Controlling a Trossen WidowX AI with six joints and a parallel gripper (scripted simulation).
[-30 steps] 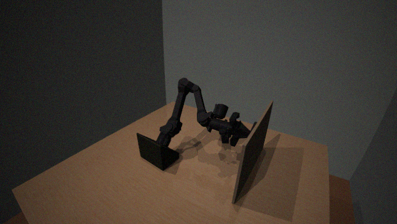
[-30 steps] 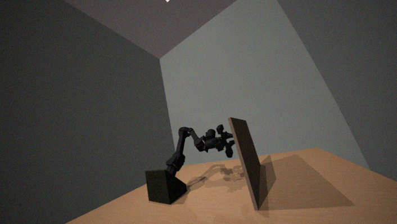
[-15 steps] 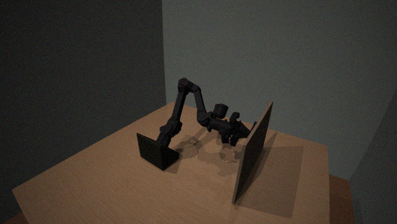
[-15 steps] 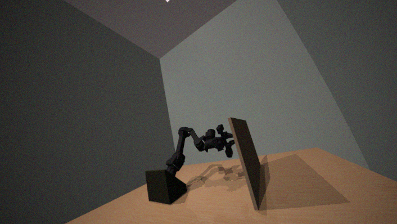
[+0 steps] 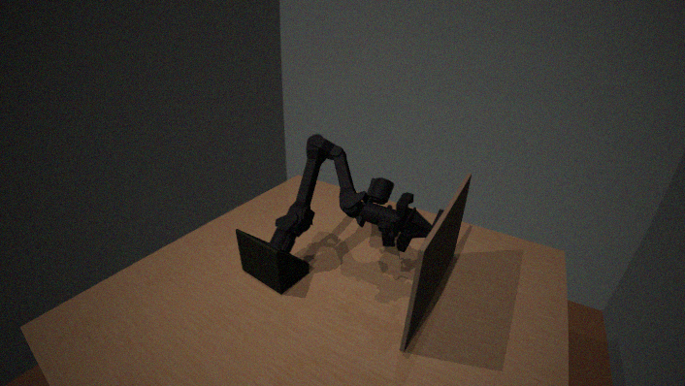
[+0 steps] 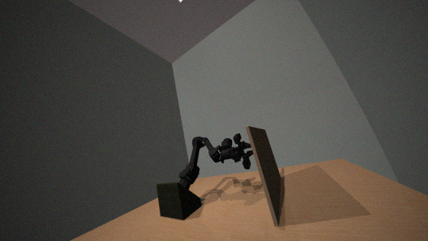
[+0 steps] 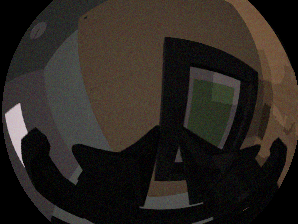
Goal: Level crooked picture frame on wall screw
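My gripper tip is 10 mm short of the picture frame, 10 mm to the right of it and 50 mm above it. From my gripper tip the other things lie so: wall panel 20 mm ahead, 20 mm to the left, 60 mm below.
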